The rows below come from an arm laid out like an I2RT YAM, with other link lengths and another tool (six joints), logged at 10 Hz.
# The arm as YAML. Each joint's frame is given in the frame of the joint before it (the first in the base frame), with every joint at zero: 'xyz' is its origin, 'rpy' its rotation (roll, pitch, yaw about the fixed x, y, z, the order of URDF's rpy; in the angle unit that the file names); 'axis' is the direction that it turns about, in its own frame. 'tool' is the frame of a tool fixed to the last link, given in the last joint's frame.
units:
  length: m
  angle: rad
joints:
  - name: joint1
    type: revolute
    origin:
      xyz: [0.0, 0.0, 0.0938]
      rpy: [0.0, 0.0, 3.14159]
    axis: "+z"
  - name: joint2
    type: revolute
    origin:
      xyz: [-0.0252, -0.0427, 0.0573]
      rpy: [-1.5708, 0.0, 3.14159]
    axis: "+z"
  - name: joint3
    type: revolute
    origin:
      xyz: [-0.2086, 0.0, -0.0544]
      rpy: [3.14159, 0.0, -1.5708]
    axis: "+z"
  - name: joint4
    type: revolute
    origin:
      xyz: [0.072, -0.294, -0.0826]
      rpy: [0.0, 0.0, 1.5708]
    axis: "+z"
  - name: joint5
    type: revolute
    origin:
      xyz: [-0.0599, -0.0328, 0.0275]
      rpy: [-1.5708, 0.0, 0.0]
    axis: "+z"
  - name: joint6
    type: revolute
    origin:
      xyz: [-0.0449, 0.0, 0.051]
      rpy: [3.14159, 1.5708, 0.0]
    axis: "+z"
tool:
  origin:
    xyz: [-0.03, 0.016, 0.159]
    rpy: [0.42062, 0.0, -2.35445]
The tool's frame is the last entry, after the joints.
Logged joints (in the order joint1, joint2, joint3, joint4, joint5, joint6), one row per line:
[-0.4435, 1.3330, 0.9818, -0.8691, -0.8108, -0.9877]
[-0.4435, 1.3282, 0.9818, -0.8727, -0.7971, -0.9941]
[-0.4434, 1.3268, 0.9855, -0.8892, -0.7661, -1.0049]
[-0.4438, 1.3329, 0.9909, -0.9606, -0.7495, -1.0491]
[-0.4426, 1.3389, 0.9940, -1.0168, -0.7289, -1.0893]
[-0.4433, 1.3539, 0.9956, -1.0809, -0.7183, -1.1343]
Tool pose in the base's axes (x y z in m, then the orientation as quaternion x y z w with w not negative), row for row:
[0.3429, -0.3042, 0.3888, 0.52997, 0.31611, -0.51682, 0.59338]
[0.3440, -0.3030, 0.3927, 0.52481, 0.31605, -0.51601, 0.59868]
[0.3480, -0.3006, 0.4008, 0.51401, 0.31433, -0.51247, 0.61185]
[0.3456, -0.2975, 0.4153, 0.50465, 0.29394, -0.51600, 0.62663]
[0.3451, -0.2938, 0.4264, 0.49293, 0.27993, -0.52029, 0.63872]
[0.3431, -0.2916, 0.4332, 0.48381, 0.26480, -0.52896, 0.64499]
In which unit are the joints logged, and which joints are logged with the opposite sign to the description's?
The joints are logged in radians. Opposite sign: joint4, joint5.
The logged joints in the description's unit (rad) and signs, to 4 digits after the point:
[-0.4435, 1.3330, 0.9818, 0.8691, 0.8108, -0.9877]
[-0.4435, 1.3282, 0.9818, 0.8727, 0.7971, -0.9941]
[-0.4434, 1.3268, 0.9855, 0.8892, 0.7661, -1.0049]
[-0.4438, 1.3329, 0.9909, 0.9606, 0.7495, -1.0491]
[-0.4426, 1.3389, 0.9940, 1.0168, 0.7289, -1.0893]
[-0.4433, 1.3539, 0.9956, 1.0809, 0.7183, -1.1343]

